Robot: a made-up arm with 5 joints. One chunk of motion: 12 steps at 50 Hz.
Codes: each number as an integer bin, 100 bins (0 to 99) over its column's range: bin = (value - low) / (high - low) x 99, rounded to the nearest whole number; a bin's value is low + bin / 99 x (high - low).
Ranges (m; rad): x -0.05..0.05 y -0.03..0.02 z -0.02..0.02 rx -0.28..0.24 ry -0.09..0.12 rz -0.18..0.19
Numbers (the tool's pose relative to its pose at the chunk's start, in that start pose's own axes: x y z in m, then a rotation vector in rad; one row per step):
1: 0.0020 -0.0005 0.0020 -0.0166 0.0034 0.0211
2: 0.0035 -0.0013 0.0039 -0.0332 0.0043 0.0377
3: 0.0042 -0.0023 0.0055 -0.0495 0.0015 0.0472
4: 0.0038 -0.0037 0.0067 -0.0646 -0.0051 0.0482
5: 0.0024 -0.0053 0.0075 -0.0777 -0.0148 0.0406
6: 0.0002 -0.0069 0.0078 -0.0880 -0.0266 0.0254
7: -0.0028 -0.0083 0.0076 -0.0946 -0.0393 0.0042
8: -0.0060 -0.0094 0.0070 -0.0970 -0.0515 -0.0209
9: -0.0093 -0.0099 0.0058 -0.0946 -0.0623 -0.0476
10: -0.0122 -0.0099 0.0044 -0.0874 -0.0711 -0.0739
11: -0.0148 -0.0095 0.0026 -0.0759 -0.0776 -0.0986
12: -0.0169 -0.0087 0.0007 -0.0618 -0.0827 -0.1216
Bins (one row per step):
1: 51 58 54 50 44 54
2: 53 57 59 47 44 58
3: 54 55 63 44 43 61
4: 53 52 66 41 40 61
5: 52 49 68 39 35 59
6: 50 46 69 37 30 55
7: 47 43 68 35 24 49
8: 44 41 67 35 18 43
9: 40 40 64 35 13 35
10: 37 40 60 37 9 28
11: 35 41 56 39 6 22
12: 33 42 51 42 3 16

